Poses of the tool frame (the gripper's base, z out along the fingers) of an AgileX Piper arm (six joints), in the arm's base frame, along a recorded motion.
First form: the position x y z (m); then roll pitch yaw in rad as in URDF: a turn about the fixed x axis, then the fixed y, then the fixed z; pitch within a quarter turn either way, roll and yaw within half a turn.
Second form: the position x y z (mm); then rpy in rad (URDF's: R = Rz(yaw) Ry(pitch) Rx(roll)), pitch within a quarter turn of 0, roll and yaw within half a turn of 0. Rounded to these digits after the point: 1 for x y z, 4 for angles.
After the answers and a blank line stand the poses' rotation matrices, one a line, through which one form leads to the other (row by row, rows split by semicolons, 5 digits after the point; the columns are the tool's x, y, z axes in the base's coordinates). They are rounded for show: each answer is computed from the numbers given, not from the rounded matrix.
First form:
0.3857 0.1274 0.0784 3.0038 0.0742 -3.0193
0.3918 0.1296 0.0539 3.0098 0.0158 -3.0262
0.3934 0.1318 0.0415 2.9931 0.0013 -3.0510
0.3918 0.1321 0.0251 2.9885 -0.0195 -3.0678
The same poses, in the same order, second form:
385.7 127.4 78.4 3.0038 0.0742 -3.0193
391.8 129.6 53.9 3.0098 0.0158 -3.0262
393.4 131.8 41.5 2.9931 0.0013 -3.0510
391.8 132.1 25.1 2.9885 -0.0195 -3.0678

-0.98980 -0.13094 0.05612; -0.12165 0.98188 0.14529; -0.07413 0.13698 -0.98780
-0.99323 -0.11620 0.00043; -0.11512 0.98450 0.13234; -0.01580 0.13140 -0.99120
-0.99590 -0.08966 -0.01210; -0.09047 0.98492 0.14746; -0.00130 0.14795 -0.98899
-0.99709 -0.06990 -0.03046; -0.07371 0.98583 0.15066; 0.01950 0.15247 -0.98812

